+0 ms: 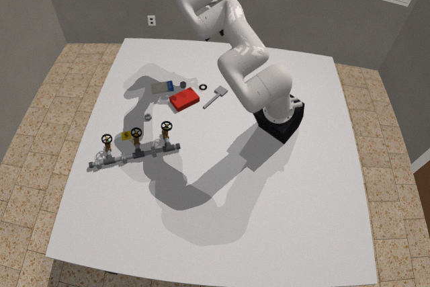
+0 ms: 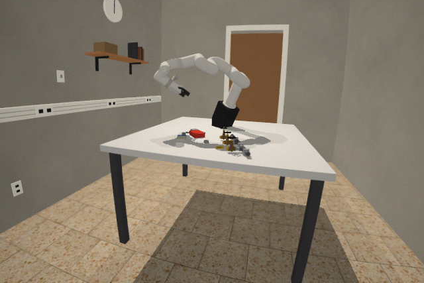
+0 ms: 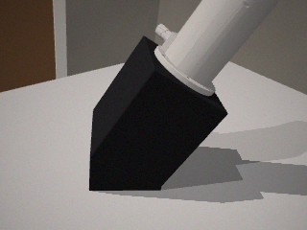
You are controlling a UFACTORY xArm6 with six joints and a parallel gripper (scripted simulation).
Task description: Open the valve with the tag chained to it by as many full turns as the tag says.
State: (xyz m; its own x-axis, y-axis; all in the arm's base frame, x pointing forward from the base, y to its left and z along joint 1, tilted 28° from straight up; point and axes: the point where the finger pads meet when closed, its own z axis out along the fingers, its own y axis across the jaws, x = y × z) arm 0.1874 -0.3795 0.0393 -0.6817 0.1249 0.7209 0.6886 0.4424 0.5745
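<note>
Right now the yellow tag is 400 mm ahead of my hand, 330 mm to the left of it and 300 mm below it. Also, from my hand: red box 140 mm ahead, 120 mm to the left, 280 mm below; then blue block 250 mm ahead, 40 mm to the left, 290 mm below; then grey flat tool 10 mm behind, 100 mm to the left, 290 mm below.
</note>
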